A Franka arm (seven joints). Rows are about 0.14 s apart.
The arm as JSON. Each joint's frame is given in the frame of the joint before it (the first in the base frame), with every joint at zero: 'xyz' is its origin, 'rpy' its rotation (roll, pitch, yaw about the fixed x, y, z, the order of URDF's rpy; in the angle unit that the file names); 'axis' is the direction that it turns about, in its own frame. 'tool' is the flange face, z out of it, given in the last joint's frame.
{
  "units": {
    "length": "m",
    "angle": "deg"
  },
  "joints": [
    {
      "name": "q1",
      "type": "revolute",
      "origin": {
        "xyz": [
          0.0,
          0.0,
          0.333
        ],
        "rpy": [
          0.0,
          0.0,
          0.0
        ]
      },
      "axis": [
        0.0,
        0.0,
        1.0
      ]
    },
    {
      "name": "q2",
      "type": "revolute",
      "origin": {
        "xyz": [
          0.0,
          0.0,
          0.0
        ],
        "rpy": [
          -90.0,
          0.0,
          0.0
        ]
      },
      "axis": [
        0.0,
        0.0,
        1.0
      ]
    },
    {
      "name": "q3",
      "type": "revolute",
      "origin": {
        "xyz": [
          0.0,
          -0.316,
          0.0
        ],
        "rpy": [
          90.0,
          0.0,
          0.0
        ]
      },
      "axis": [
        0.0,
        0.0,
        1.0
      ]
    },
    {
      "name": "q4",
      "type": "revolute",
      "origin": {
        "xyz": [
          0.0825,
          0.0,
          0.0
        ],
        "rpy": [
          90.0,
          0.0,
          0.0
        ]
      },
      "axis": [
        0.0,
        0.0,
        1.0
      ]
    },
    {
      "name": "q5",
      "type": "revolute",
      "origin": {
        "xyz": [
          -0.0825,
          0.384,
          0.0
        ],
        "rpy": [
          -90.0,
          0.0,
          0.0
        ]
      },
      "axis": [
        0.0,
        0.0,
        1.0
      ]
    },
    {
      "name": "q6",
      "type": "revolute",
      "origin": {
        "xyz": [
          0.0,
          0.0,
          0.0
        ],
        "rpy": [
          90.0,
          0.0,
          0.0
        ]
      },
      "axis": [
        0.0,
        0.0,
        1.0
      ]
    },
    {
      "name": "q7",
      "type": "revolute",
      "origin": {
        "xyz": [
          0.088,
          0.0,
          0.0
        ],
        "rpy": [
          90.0,
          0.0,
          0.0
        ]
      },
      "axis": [
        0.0,
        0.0,
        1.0
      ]
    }
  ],
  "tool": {
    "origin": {
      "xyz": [
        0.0,
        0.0,
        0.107
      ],
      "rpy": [
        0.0,
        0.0,
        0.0
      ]
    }
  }
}
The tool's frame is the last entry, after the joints.
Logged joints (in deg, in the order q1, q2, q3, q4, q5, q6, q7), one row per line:
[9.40, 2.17, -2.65, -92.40, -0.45, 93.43, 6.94]
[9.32, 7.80, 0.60, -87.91, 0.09, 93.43, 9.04]
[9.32, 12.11, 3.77, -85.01, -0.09, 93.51, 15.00]
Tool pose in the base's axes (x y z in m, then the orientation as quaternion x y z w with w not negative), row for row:
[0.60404, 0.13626, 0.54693, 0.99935, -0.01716, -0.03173, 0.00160]
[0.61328, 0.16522, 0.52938, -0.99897, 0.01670, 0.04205, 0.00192]
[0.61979, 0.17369, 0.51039, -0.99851, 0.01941, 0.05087, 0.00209]
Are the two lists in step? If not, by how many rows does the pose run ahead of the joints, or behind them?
The pose runs 2 rows ahead of the joints: the pose in row i belongs to the joints in row i + 2.
